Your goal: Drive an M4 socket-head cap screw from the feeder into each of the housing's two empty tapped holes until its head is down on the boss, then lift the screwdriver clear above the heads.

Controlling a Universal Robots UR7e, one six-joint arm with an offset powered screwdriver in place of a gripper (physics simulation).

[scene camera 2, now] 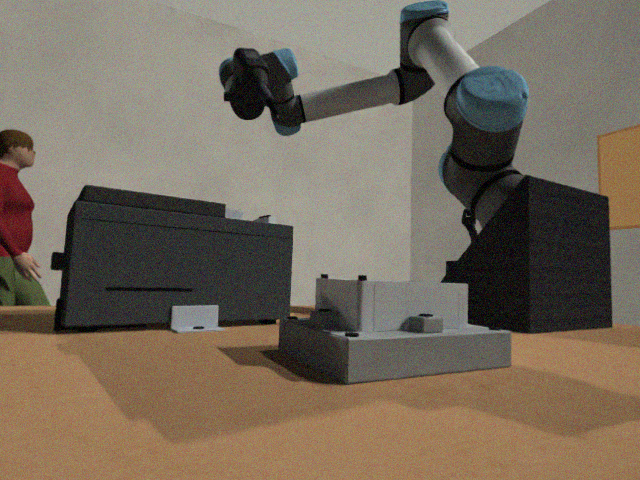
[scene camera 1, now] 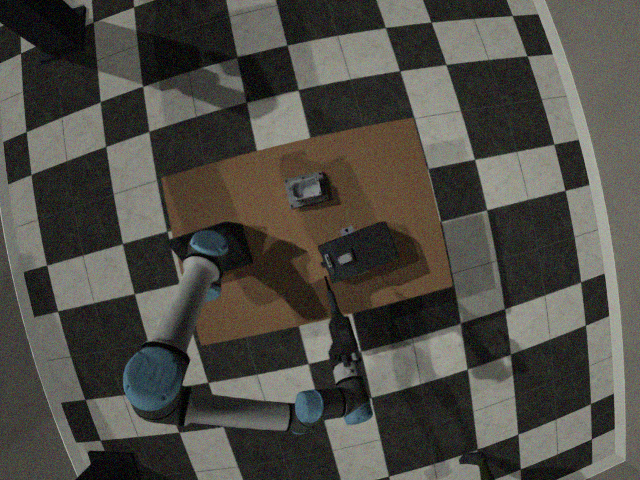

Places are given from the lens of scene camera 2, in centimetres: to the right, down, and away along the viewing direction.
grey fixture plate [scene camera 2: 383,355]: 5, 8, 29
